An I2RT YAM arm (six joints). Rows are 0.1 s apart.
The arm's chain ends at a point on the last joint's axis. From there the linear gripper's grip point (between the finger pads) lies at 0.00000 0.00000 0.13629 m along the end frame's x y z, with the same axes.
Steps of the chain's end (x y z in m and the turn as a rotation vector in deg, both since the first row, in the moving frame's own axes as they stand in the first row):
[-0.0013, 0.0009, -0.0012, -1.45, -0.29, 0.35]
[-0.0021, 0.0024, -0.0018, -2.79, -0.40, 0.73]
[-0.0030, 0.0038, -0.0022, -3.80, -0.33, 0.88]
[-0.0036, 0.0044, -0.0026, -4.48, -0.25, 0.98]
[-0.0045, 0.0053, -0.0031, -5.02, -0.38, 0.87]
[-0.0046, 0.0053, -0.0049, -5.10, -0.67, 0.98]
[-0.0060, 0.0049, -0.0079, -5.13, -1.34, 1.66]
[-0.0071, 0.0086, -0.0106, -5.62, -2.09, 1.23]
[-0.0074, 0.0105, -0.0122, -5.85, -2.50, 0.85]
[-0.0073, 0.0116, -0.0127, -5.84, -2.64, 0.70]
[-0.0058, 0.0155, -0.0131, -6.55, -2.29, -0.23]
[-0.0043, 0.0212, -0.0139, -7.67, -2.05, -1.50]
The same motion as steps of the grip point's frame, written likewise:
[-0.0020, 0.0043, -0.0012, -1.45, -0.29, 0.35]
[-0.0031, 0.0090, -0.0020, -2.79, -0.40, 0.73]
[-0.0039, 0.0128, -0.0025, -3.80, -0.33, 0.88]
[-0.0043, 0.0150, -0.0030, -4.48, -0.25, 0.98]
[-0.0055, 0.0172, -0.0036, -5.02, -0.38, 0.87]
[-0.0063, 0.0174, -0.0054, -5.10, -0.67, 0.98]
[-0.0094, 0.0170, -0.0085, -5.13, -1.34, 1.66]
[-0.0122, 0.0219, -0.0113, -5.62, -2.09, 1.23]
[-0.0134, 0.0243, -0.0130, -5.85, -2.50, 0.85]
[-0.0137, 0.0254, -0.0136, -5.84, -2.64, 0.70]
[-0.0112, 0.0311, -0.0141, -6.55, -2.29, -0.23]
[-0.0089, 0.0394, -0.0152, -7.67, -2.05, -1.50]

